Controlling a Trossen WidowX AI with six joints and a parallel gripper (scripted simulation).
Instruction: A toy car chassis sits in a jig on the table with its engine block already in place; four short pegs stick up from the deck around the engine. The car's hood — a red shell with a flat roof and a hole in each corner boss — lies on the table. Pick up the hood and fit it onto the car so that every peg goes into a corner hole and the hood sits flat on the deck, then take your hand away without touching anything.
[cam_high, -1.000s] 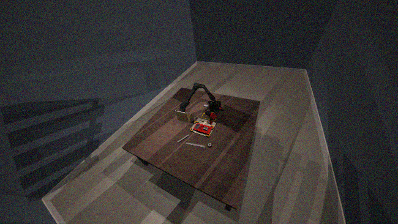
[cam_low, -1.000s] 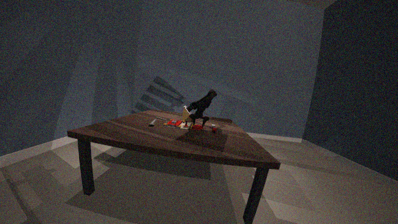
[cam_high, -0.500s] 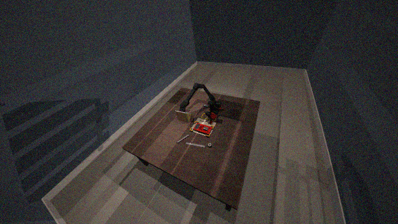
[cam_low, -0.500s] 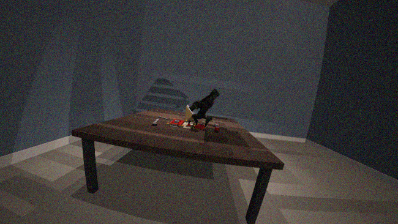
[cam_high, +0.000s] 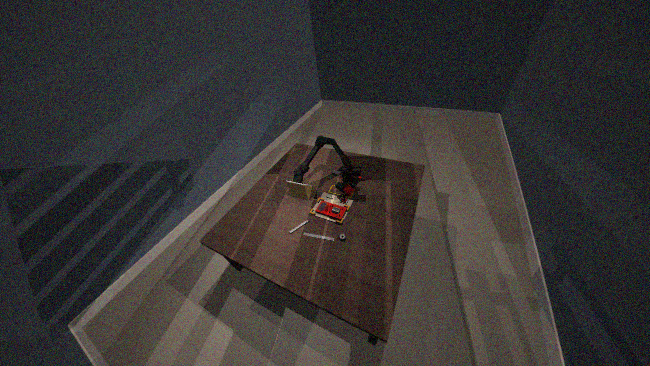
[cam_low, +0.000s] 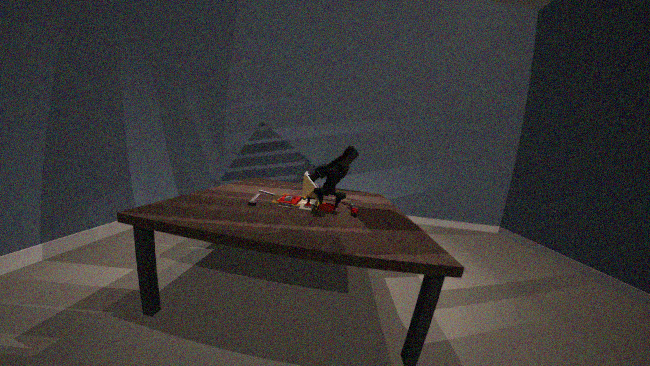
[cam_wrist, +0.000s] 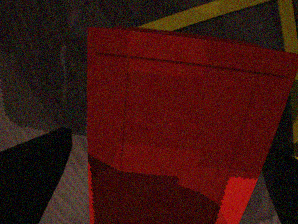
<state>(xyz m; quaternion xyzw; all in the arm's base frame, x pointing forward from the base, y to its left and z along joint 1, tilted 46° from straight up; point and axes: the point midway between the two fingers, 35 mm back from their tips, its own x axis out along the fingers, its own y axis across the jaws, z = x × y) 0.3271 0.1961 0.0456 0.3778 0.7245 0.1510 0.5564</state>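
Right now my gripper tip is right at the red hood. The rest, counted from my gripper tip: ring: 400 mm to the right, 140 mm ahead; thin grey strip: 450 mm to the right, 10 mm below.
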